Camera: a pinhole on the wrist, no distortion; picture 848 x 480 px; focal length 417.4 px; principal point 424.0 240.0 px. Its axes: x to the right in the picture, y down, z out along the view. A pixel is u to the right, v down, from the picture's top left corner.
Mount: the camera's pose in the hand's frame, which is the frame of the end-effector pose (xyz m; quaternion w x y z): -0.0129 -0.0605 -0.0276 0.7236 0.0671 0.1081 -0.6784
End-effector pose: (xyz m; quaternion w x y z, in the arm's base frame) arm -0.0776 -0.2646 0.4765 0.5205 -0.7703 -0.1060 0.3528
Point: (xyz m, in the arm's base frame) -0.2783 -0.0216 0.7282
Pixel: 608 54
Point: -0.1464 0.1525 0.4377
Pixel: 411 422
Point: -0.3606 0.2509 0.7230
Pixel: 549 187
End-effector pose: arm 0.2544 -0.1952 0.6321 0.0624 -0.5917 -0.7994 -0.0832
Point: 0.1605 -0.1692 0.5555
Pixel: 430 394
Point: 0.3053 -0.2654 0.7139
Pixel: behind the camera
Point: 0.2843 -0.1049 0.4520
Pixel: 94 346
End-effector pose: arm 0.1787 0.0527 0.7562 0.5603 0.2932 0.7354 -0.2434
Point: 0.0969 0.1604 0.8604
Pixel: behind the camera
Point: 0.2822 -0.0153 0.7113
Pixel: 41 313
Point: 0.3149 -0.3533 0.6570
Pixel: 443 228
